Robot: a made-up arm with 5 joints.
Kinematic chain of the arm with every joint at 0, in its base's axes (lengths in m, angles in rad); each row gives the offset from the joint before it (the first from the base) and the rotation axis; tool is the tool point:
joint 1: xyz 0 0 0.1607 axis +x
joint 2: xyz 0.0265 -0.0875 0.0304 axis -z
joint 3: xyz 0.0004 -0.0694 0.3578 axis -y
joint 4: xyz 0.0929 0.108 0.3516 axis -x
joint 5: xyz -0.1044 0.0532 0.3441 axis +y
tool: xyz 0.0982 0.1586 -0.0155
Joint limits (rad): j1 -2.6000..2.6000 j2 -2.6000..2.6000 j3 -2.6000..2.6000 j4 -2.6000..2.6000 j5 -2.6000..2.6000
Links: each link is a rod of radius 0.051 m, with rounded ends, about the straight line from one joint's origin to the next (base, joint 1, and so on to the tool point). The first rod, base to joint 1, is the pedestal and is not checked.
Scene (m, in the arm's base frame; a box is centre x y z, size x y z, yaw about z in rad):
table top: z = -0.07
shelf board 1: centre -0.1 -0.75 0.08 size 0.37 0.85 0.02 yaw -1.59
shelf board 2: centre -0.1 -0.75 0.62 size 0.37 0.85 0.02 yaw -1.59
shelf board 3: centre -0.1 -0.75 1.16 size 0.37 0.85 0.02 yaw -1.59
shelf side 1: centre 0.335 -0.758 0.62 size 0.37 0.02 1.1 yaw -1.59
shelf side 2: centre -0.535 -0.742 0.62 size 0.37 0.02 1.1 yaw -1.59
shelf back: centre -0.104 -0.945 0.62 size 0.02 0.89 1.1 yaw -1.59
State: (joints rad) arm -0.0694 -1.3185 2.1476 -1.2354 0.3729
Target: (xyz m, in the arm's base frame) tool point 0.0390 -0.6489 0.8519
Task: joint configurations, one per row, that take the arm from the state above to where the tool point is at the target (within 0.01 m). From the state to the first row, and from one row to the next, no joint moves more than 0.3 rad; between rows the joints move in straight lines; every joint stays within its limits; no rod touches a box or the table.
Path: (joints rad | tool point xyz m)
1: -0.1128 -1.1836 2.2381 -1.4121 0.6186 | 0.0178 -0.6249 0.2930
2: -0.1562 -1.0487 2.3286 -1.5888 0.8644 | 0.0051 -0.5627 0.2833
3: -0.1997 -0.9139 2.4190 -1.7655 1.1101 | 0.0075 -0.5029 0.2797
4: -0.2431 -0.7790 2.5095 -1.9422 1.3558 | 0.0238 -0.4476 0.2858
5: -0.2865 -0.6441 2.6000 -2.1189 1.6016 | 0.0503 -0.3977 0.3056
6: -0.3765 -0.7729 2.4568 -1.9627 1.3570 | 0.0120 -0.4312 0.3667
7: -0.4666 -0.9018 2.3136 -1.8064 1.1124 | -0.0104 -0.4557 0.4616
8: -0.5566 -1.0306 2.1704 -1.6501 0.8678 | -0.0123 -0.4588 0.5821
9: -0.6466 -1.1595 2.0272 -1.4938 0.6232 | 0.0070 -0.4309 0.7165
10: -0.7366 -1.2883 1.8839 -1.3375 0.3787 | 0.0444 -0.3663 0.8519
11: -0.4663 -1.3437 1.6671 -1.2014 0.2916 | 0.0389 -0.5064 0.8664
12: -0.1960 -1.3991 1.4503 -1.0652 0.2045 | 0.0390 -0.6489 0.8519

